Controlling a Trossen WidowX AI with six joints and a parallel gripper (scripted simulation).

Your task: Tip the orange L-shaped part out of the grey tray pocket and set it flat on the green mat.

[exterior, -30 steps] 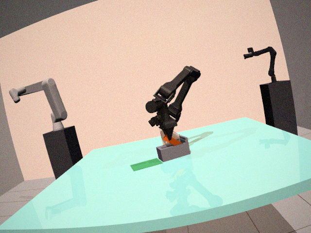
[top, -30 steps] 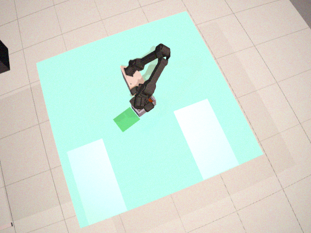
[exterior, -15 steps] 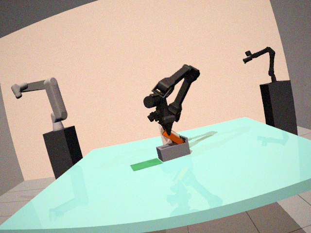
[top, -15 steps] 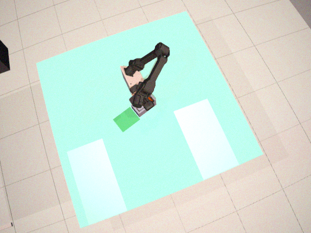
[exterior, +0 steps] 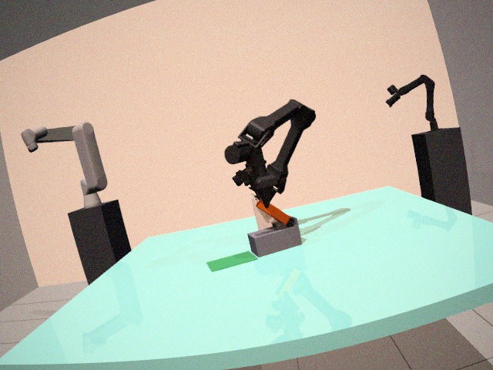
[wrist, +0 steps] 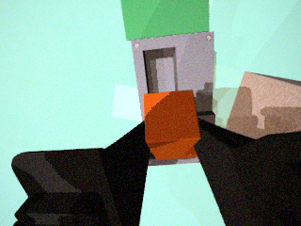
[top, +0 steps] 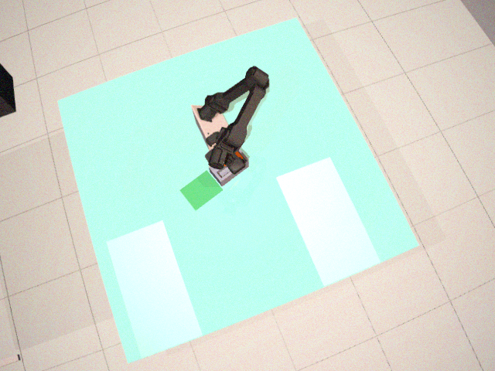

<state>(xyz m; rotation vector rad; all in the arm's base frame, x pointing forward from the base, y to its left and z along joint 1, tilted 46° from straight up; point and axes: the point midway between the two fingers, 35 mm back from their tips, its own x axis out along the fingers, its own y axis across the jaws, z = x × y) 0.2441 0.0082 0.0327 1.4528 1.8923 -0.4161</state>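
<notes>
Right now my gripper tip is 4 cm short of the green mat, 14 cm to the left of it and 16 cm above it. Round my gripper tip: orange L-shaped part (3 cm behind, 3 cm to the left, 3 cm below).
</notes>
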